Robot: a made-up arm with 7 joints. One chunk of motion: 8 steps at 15 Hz.
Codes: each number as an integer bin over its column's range. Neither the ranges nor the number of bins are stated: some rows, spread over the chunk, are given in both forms.
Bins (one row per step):
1: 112 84 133 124 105 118
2: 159 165 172 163 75 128
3: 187 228 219 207 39 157
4: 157 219 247 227 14 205
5: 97 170 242 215 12 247
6: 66 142 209 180 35 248
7: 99 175 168 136 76 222
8: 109 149 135 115 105 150
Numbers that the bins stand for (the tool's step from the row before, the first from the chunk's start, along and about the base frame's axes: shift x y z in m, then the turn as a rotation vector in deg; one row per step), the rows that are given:
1: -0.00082 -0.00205 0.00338 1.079 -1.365 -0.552
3: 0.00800 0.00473 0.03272 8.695 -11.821 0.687
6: -0.00624 0.00068 0.02931 6.218 -12.455 3.578
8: -0.00118 0.00101 0.00406 0.253 -1.365 0.465
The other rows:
2: 0.00471 0.00176 0.01668 4.658 -6.118 -0.234
4: 0.00447 0.00431 0.04227 10.531 -15.782 2.212
5: -0.00259 0.00200 0.04056 9.429 -16.099 3.546
7: -0.00235 0.00224 0.01532 2.180 -5.959 2.752

